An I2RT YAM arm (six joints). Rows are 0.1 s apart.
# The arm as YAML. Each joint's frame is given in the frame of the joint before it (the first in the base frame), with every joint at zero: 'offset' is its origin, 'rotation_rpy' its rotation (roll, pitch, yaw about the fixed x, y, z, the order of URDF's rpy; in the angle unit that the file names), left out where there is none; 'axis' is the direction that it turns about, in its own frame. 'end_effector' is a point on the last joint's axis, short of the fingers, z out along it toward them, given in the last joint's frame.
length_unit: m
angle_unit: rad
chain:
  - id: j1
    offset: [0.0, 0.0, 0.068]
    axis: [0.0, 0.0, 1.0]
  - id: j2
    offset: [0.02, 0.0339, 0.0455]
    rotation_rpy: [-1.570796, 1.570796, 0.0]
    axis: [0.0, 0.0, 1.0]
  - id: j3
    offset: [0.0, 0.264, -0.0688]
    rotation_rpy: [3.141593, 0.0, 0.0]
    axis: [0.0, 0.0, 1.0]
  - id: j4
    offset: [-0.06, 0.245, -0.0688]
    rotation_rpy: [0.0, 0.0, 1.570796]
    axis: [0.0, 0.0, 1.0]
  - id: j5
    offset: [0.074, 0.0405, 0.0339]
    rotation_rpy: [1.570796, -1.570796, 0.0]
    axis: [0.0, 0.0, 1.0]
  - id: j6
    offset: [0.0, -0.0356, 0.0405]
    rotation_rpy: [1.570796, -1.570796, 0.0]
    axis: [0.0, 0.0, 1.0]
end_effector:
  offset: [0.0, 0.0, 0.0]
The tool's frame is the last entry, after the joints.
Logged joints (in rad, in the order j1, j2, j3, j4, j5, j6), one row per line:
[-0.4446 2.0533 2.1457 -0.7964 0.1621 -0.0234]
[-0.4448 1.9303 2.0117 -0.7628 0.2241 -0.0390]
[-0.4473 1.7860 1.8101 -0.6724 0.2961 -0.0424]
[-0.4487 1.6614 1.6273 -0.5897 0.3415 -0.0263]
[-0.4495 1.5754 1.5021 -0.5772 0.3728 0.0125]
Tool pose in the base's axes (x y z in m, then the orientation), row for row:
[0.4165 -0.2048 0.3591 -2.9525 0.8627 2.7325]
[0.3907 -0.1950 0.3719 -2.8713 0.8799 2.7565]
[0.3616 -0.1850 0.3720 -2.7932 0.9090 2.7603]
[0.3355 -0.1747 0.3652 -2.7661 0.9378 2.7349]
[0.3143 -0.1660 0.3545 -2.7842 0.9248 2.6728]
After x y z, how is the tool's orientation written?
As angles about the fixed x, y, z axes (roll, pitch, yaw), in radians.
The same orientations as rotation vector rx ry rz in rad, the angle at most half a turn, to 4 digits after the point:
[0.5651 2.2300 -0.4283]
[0.5789 2.2077 -0.5091]
[0.6146 2.1665 -0.5954]
[0.6563 2.1271 -0.6390]
[0.7159 2.1304 -0.6524]

